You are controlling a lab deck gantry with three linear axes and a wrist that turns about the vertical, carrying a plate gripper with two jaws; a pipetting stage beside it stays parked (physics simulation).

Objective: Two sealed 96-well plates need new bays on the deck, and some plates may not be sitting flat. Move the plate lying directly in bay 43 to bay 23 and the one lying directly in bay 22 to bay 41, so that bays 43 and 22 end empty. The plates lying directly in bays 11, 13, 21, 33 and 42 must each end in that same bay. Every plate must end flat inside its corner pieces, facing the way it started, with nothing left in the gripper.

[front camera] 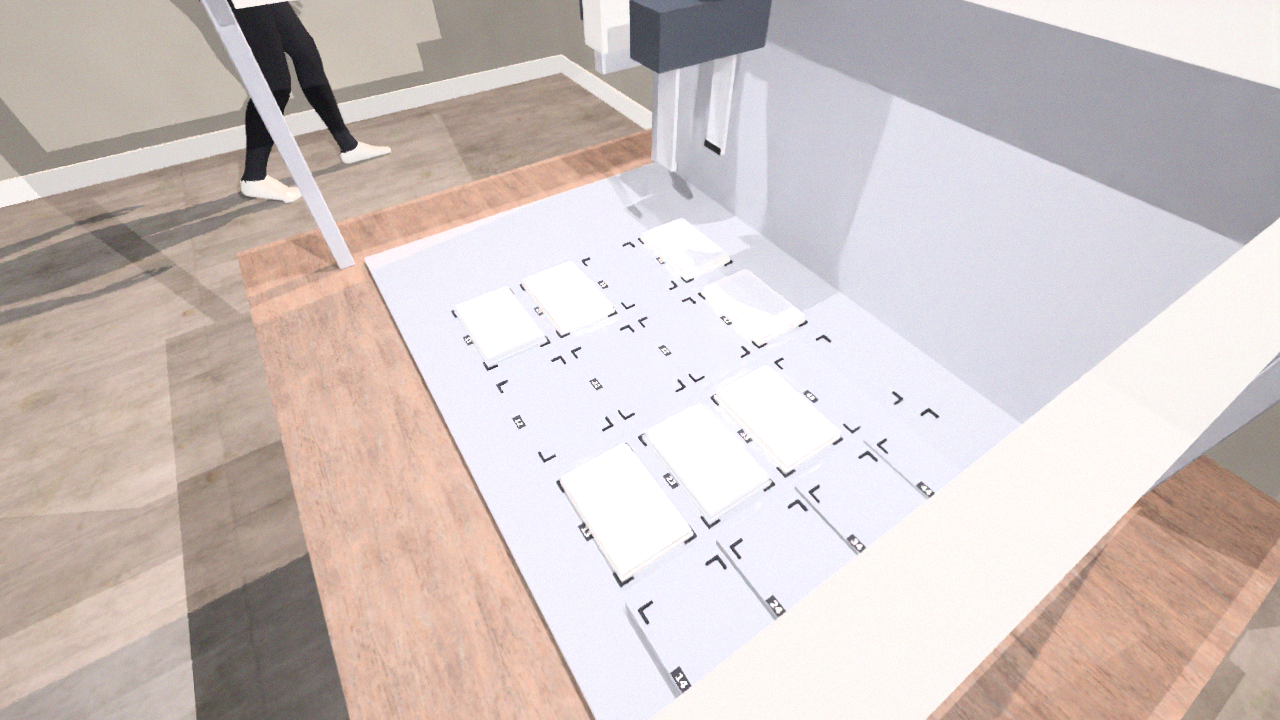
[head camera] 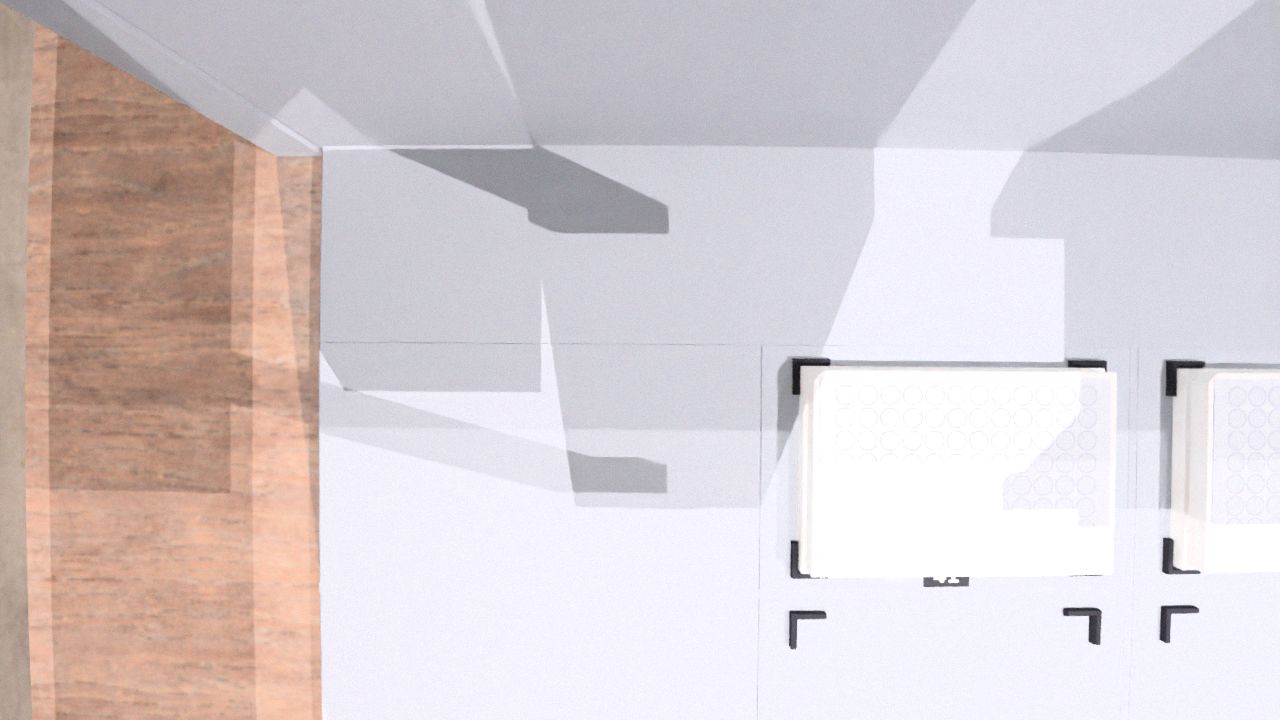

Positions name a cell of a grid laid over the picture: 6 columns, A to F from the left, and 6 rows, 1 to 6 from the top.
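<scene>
I see my gripper (front camera: D2), and in the same front camera view I see a grey wall (front camera: E2). The head camera view shows me the grey wall (head camera: F1) too.
</scene>
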